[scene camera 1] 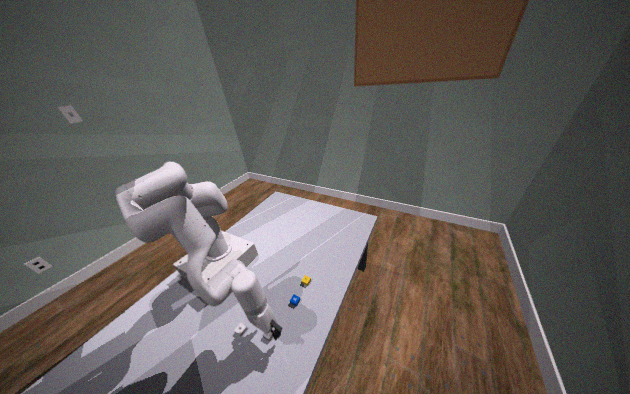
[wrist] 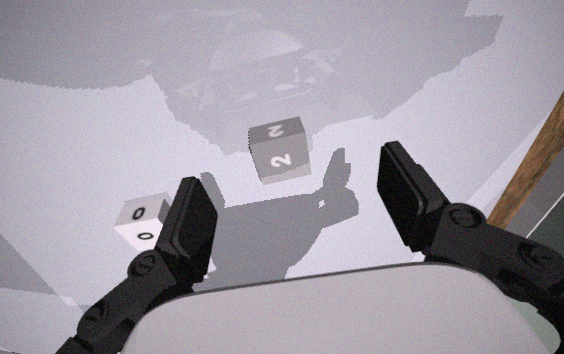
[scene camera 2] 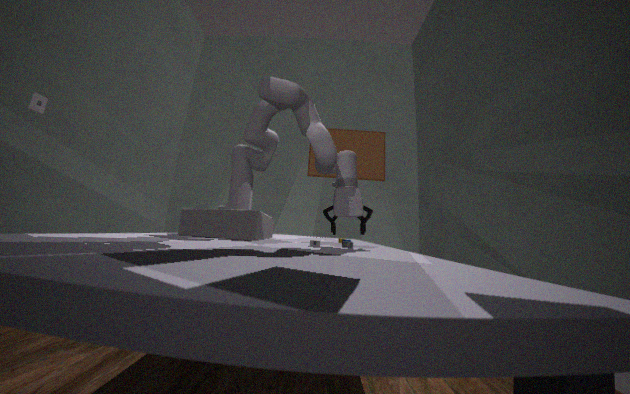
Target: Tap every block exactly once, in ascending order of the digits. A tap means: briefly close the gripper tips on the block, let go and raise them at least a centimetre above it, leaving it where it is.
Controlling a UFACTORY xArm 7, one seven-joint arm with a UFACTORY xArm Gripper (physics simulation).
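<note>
My gripper (scene camera 1: 275,331) (scene camera 2: 348,233) (wrist: 291,180) is open and empty, its fingers pointing down a little above the table. The grey block 2 (wrist: 280,152) sits on the table below the gap between the fingertips; its pale shape (scene camera 1: 268,337) shows beside the gripper in scene camera 1. The white block 0 (scene camera 1: 240,329) (scene camera 2: 314,243) (wrist: 142,222) stands to one side, partly behind the left finger in the wrist view. A blue block (scene camera 1: 295,300) and a yellow block (scene camera 1: 306,281) stand farther along the table; their digits are too small to read.
The arm's base (scene camera 1: 240,252) (scene camera 2: 225,223) stands on the table (scene camera 1: 325,240) (scene camera 2: 300,340). The table's edge and the wooden floor (wrist: 530,165) show at the right in the wrist view. Shadows of the arm and gripper fall around block 2.
</note>
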